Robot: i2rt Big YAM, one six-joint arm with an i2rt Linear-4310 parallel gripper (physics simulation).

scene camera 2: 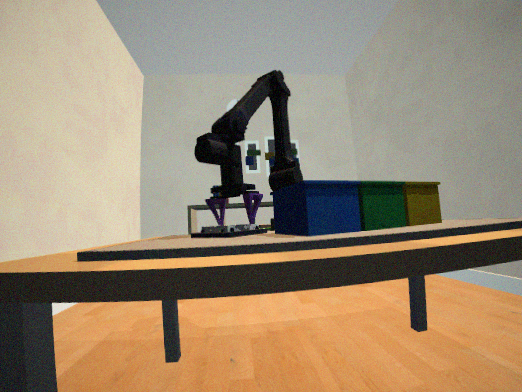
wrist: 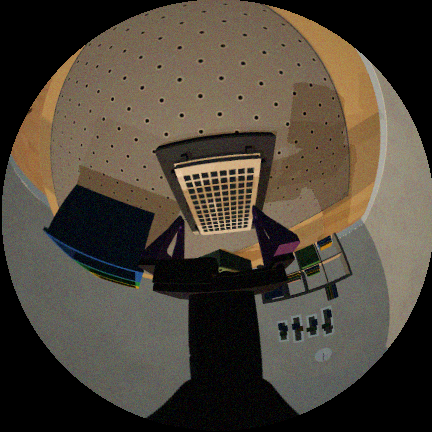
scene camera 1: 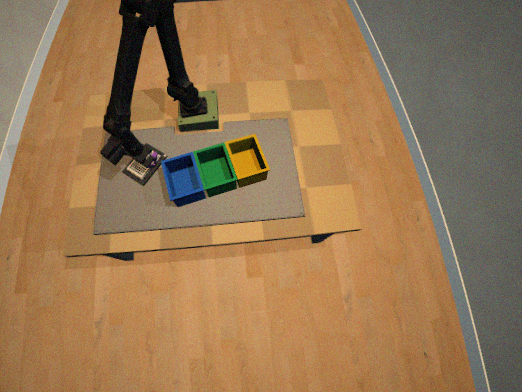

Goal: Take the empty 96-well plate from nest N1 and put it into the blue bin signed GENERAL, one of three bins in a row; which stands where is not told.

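Pixels of known places: gripper, fingertip midpoint: [scene camera 2: 235, 224] [wrist: 216, 213] [scene camera 1: 146, 160]; arm's base at its link origin: [scene camera 1: 194, 108].
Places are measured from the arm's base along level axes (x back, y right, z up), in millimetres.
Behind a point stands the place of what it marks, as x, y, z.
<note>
A cream 96-well plate [scene camera 1: 136, 170] {-261, 264, -22} [wrist: 222, 197] {-233, 242, -27} lies flat in a dark nest [scene camera 1: 143, 182] {-315, 238, -35} [scene camera 2: 200, 235] {-270, 307, -41} [wrist: 215, 143] {-282, 283, -35}. No N1 mark is readable. My gripper [scene camera 1: 145, 163] {-224, 221, -20} [scene camera 2: 237, 224] {-224, 221, -20} [wrist: 216, 213] {-224, 221, -20} points down, open and empty. Its purple fingers stand apart over the nest, one towards each long side of the plate near one end; the tips look close to the plate's top. The blue bin [scene camera 1: 182, 177] {-315, 76, -40} [scene camera 2: 320, 207] {-434, 75, 4} [wrist: 102, 230] {-347, 120, 12} stands beside the nest, at the left end of the row in scene camera 1. No GENERAL sign is readable.
The green bin [scene camera 1: 216, 167] {-290, -69, -41} [scene camera 2: 382, 207] {-408, -75, -2} is the middle one, and the yellow bin [scene camera 1: 247, 157] {-262, -204, -41} [scene camera 2: 422, 202] {-385, -203, 5} is at the far end. All stand on a grey perforated mat [scene camera 1: 260, 205] {-481, -224, -47} [wrist: 200, 80] {-332, 318, -46}. The arm's green base block [scene camera 1: 198, 121] {-75, -15, -1} is behind the bins.
</note>
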